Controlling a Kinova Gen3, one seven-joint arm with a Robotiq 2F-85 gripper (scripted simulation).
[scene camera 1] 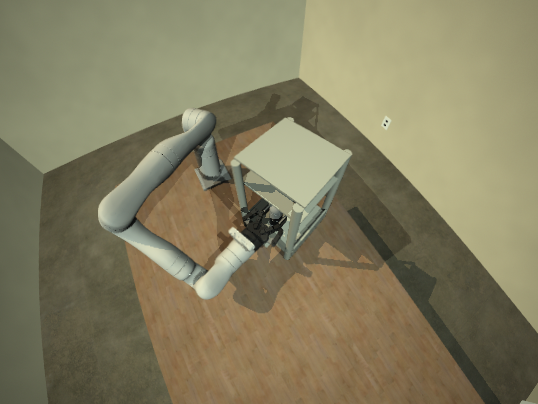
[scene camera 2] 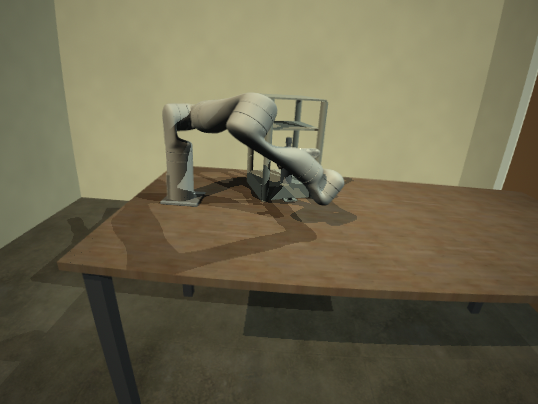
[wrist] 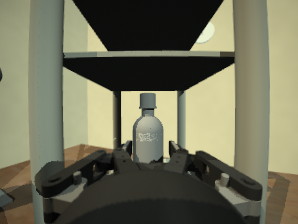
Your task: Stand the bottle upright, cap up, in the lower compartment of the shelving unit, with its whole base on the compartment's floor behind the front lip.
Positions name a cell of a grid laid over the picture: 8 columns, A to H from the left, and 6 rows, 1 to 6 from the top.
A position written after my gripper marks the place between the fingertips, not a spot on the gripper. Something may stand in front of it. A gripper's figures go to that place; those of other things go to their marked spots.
Labels:
My gripper (wrist: E4) is 0.17 m from the lens. A grey bottle (wrist: D4): 0.13 m from the lens. A shelving unit (wrist: D2) is 0.13 m from the lens.

